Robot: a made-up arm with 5 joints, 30 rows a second.
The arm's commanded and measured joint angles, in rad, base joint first. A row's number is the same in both.
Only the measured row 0 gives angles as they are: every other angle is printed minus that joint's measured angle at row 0.
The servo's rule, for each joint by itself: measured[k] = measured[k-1] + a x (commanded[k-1-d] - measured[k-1]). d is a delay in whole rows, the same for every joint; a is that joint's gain. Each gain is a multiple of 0.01, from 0.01 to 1. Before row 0 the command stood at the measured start. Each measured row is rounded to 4 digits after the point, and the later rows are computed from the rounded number. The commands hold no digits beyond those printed.
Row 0, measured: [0.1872, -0.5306, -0.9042, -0.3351, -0.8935]
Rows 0 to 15, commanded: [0.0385, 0.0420, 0.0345, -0.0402, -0.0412]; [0.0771, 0.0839, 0.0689, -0.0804, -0.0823]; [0.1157, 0.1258, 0.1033, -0.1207, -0.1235]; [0.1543, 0.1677, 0.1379, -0.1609, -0.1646]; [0.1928, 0.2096, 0.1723, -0.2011, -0.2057]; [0.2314, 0.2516, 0.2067, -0.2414, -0.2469]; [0.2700, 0.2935, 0.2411, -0.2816, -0.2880]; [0.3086, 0.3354, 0.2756, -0.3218, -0.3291]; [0.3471, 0.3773, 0.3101, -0.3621, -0.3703]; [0.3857, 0.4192, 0.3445, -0.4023, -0.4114]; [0.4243, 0.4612, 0.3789, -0.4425, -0.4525]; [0.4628, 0.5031, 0.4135, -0.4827, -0.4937]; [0.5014, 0.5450, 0.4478, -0.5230, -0.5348]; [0.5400, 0.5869, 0.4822, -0.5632, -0.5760]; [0.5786, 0.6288, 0.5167, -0.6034, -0.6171]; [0.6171, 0.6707, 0.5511, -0.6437, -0.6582]
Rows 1 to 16, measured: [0.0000, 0.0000, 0.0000, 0.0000, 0.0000]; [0.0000, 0.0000, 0.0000, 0.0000, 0.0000]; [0.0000, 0.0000, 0.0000, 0.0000, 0.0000]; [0.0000, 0.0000, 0.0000, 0.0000, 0.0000]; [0.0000, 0.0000, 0.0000, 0.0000, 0.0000]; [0.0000, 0.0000, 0.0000, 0.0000, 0.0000]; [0.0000, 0.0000, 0.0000, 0.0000, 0.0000]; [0.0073, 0.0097, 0.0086, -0.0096, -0.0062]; [0.0206, 0.0268, 0.0237, -0.0266, -0.0176]; [0.0387, 0.0496, 0.0436, -0.0492, -0.0335]; [0.0607, 0.0768, 0.0672, -0.0760, -0.0532]; [0.0858, 0.1073, 0.0935, -0.1060, -0.0761]; [0.1135, 0.1405, 0.1218, -0.1385, -0.1017]; [0.1432, 0.1757, 0.1516, -0.1728, -0.1296]; [0.1746, 0.2124, 0.1826, -0.2086, -0.1595]; [0.2074, 0.2503, 0.2145, -0.2454, -0.1911]
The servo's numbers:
d 7
a 0.19 0.23 0.25 0.24 0.15

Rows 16 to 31, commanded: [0.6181, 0.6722, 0.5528, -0.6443, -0.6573]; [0.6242, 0.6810, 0.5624, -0.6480, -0.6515]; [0.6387, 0.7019, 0.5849, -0.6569, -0.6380]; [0.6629, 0.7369, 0.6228, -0.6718, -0.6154]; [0.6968, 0.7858, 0.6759, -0.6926, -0.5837]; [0.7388, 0.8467, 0.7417, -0.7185, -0.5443]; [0.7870, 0.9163, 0.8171, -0.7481, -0.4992]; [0.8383, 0.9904, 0.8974, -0.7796, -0.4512]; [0.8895, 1.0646, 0.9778, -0.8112, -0.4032]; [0.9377, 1.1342, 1.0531, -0.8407, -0.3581]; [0.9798, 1.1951, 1.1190, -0.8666, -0.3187]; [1.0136, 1.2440, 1.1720, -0.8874, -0.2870]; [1.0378, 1.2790, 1.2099, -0.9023, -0.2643]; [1.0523, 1.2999, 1.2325, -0.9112, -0.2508]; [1.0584, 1.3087, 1.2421, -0.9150, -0.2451]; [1.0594, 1.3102, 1.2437, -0.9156, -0.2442]
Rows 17 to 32, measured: [0.2413, 0.2891, 0.2470, -0.2831, -0.2241]; [0.2761, 0.3287, 0.2800, -0.3214, -0.2584]; [0.3116, 0.3688, 0.3134, -0.3601, -0.2937]; [0.3477, 0.4093, 0.3470, -0.3992, -0.3299]; [0.3842, 0.4501, 0.3808, -0.4386, -0.3668]; [0.4211, 0.4912, 0.4148, -0.4782, -0.4043]; [0.4583, 0.5325, 0.4489, -0.5179, -0.4424]; [0.4887, 0.5646, 0.4749, -0.5482, -0.4746]; [0.5144, 0.5914, 0.4968, -0.5722, -0.5011]; [0.5380, 0.6168, 0.5188, -0.5925, -0.5216]; [0.5617, 0.6444, 0.5448, -0.6115, -0.5357]; [0.5874, 0.6769, 0.5776, -0.6310, -0.5429]; [0.6162, 0.7160, 0.6186, -0.6520, -0.5431]; [0.6487, 0.7621, 0.6682, -0.6751, -0.5365]; [0.6847, 0.8146, 0.7255, -0.7002, -0.5237]; [0.7236, 0.8721, 0.7886, -0.7268, -0.5056]
